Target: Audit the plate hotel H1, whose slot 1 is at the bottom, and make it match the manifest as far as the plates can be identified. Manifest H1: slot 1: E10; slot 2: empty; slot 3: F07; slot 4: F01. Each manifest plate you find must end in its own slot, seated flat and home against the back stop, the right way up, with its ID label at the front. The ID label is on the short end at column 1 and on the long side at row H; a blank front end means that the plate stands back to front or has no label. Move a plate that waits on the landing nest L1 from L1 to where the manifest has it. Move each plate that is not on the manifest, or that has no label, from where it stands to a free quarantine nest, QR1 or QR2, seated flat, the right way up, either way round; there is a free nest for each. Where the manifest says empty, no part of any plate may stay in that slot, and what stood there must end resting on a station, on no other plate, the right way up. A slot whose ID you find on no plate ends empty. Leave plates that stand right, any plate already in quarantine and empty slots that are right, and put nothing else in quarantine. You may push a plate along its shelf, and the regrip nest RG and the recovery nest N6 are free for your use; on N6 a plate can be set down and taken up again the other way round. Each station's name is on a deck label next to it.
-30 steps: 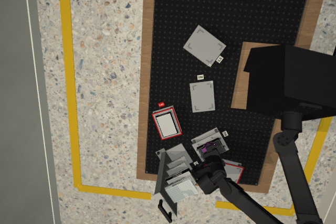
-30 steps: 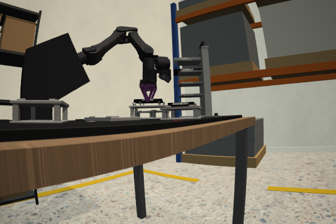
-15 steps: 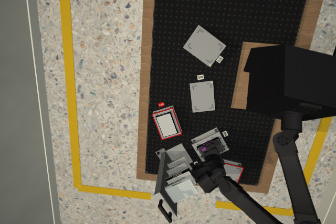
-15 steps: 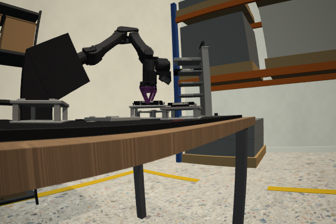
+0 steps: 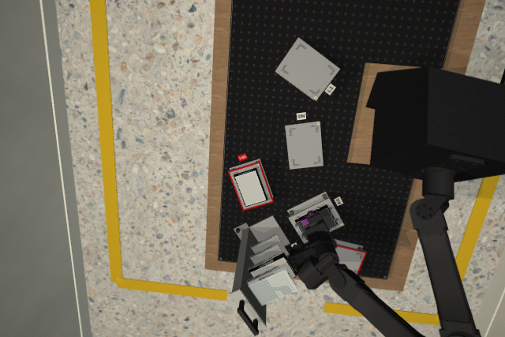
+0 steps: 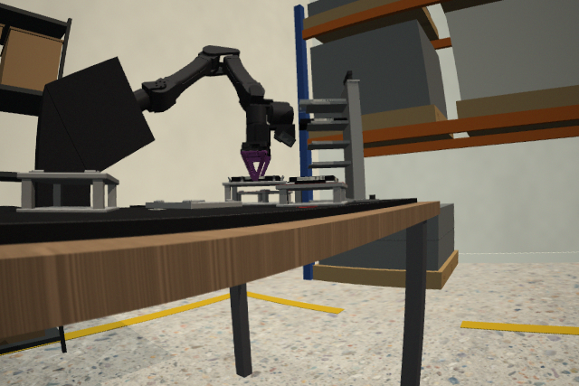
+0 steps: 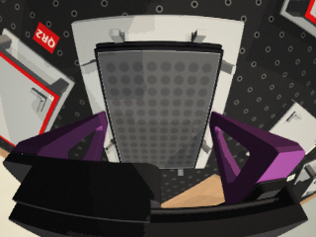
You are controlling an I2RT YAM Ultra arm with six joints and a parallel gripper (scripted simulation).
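The regrip nest RG lies 10 mm below my hand. Also, from my hand: quarantine nest QR2 (140 mm behind, 150 mm to the left, 30 mm below); H1 deck label (40 mm ahead, 160 mm to the left, 70 mm below); quarantine nest QR1 (250 mm ahead, 80 mm to the right, 30 mm below).
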